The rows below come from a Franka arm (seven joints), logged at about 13 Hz.
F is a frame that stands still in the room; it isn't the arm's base.
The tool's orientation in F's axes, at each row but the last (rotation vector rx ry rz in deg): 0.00, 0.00, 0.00; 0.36, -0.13, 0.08; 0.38, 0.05, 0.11; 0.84, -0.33, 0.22; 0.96, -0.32, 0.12; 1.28, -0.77, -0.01; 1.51, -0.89, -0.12; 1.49, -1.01, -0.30; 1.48, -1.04, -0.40; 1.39, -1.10, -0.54; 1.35, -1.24, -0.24
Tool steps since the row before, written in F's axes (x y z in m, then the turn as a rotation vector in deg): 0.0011, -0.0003, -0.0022, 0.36, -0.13, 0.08; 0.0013, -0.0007, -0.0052, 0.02, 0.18, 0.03; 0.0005, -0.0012, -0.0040, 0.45, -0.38, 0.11; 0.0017, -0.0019, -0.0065, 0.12, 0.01, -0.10; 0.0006, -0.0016, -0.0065, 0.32, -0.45, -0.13; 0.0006, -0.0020, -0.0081, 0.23, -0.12, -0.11; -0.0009, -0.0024, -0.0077, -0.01, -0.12, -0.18; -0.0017, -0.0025, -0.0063, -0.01, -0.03, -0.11; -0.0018, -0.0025, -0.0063, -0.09, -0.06, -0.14; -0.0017, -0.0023, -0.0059, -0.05, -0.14, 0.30; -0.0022, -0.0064, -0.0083, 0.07, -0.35, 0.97
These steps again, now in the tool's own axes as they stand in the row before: 0.0011, -0.0003, -0.0022, 0.36, -0.13, 0.08; 0.0013, -0.0007, -0.0052, 0.02, 0.18, 0.03; 0.0005, -0.0012, -0.0040, 0.45, -0.38, 0.11; 0.0017, -0.0020, -0.0065, 0.12, 0.01, -0.10; 0.0006, -0.0017, -0.0065, 0.32, -0.45, -0.12; 0.0005, -0.0022, -0.0081, 0.23, -0.12, -0.11; -0.0010, -0.0026, -0.0076, -0.01, -0.12, -0.18; -0.0018, -0.0027, -0.0062, -0.01, -0.03, -0.11; -0.0019, -0.0027, -0.0062, -0.09, -0.06, -0.14; -0.0018, -0.0025, -0.0058, -0.04, -0.13, 0.30; -0.0024, -0.0066, -0.0081, 0.09, -0.33, 0.98
